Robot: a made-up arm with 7 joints.
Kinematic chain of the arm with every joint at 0, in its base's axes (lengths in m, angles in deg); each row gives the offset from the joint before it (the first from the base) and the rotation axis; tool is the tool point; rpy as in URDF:
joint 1: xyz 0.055 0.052 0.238 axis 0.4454 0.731 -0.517
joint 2: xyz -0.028 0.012 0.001 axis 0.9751 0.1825 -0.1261
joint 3: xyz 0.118 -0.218 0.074 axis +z
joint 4: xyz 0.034 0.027 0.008 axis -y
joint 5: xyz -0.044 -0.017 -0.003 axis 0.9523 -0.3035 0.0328
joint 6: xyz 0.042 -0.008 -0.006 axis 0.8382 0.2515 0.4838
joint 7: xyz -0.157 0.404 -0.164 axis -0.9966 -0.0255 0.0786
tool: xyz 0.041 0.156 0.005 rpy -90 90 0
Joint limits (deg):
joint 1: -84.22..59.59
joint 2: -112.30..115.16
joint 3: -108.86..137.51
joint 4: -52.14..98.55
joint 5: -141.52..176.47
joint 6: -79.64..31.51
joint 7: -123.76..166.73
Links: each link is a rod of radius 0.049 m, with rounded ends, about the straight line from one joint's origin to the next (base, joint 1, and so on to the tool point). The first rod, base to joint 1, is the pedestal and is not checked.
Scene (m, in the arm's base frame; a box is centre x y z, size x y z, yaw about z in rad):
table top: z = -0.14
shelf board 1: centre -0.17 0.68 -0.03 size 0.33 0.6 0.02 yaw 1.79
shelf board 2: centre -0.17 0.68 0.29 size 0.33 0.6 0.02 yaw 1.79
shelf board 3: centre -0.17 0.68 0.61 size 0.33 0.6 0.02 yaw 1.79
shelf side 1: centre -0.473 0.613 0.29 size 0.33 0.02 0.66 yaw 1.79
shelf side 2: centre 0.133 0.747 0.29 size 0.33 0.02 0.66 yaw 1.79
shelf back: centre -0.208 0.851 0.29 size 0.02 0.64 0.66 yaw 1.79
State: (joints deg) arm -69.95 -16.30 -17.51 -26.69 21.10 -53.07 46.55
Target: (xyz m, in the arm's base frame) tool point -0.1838 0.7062 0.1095
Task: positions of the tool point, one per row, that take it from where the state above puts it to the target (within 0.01 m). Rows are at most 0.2 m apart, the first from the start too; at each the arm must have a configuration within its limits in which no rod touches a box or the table.
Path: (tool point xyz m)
1: 0.3894 0.2798 0.0752
2: 0.2348 0.3717 0.0522
3: 0.0590 0.4114 0.0639
4: -0.1143 0.3940 0.1095
5: -0.0790 0.4949 0.1096
6: -0.0704 0.5864 0.1228
7: -0.1055 0.6608 0.1315
8: -0.1838 0.7062 0.1095

